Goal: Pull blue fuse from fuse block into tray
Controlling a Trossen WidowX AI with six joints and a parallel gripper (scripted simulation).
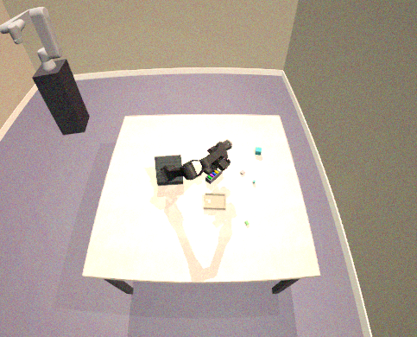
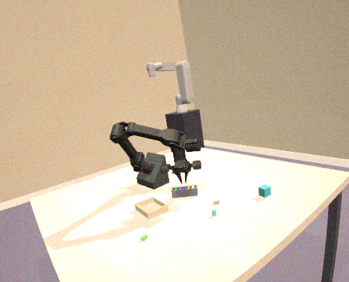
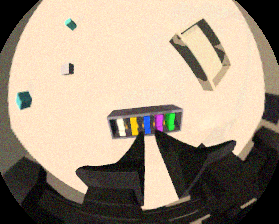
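My gripper tip is 40 mm above the blue fuse. From my gripper tip the other things lie so: teal cube (340 mm ahead, 160 mm to the left, 40 mm below); then green piece (140 mm ahead, 360 mm to the right, 50 mm below); then tan tray (30 mm behind, 190 mm to the right, 60 mm below).
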